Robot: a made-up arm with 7 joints.
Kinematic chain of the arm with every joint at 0, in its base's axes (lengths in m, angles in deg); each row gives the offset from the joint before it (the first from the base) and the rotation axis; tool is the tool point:
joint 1: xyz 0 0.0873 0 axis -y
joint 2: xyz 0 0.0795 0 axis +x
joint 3: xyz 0 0 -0.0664 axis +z
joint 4: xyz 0 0 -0.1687 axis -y
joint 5: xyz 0 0 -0.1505 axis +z
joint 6: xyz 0 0 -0.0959 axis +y
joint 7: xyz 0 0 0 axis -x
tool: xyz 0 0 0
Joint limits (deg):
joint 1: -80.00..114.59
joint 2: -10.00..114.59
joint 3: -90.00..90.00
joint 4: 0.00..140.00
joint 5: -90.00..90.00
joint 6: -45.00..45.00
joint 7: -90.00..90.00
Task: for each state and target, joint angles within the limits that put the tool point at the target. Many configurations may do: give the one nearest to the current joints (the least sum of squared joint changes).
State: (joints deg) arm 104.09 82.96 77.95 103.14 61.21 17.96 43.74
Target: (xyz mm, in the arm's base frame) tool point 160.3 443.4 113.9
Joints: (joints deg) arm 80.97 21.88 56.04 90.40 61.21 17.96 43.74
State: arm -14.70 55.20 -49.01 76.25 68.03 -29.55 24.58
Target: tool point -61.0 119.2 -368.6
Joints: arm -26.35 28.83 -63.03 77.10 68.03 -29.55 24.58
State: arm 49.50 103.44 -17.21 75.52 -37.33 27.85 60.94
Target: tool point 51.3 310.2 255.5
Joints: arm 53.43 114.59 9.93 103.74 -37.33 27.85 60.94
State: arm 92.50 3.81 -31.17 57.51 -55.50 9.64 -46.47
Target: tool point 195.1 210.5 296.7
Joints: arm 104.51 21.77 -13.46 84.05 -55.50 9.64 -46.47
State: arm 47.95 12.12 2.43 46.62 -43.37 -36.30 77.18
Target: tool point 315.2 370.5 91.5
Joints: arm 61.98 30.18 14.17 73.33 -43.37 -36.30 77.18
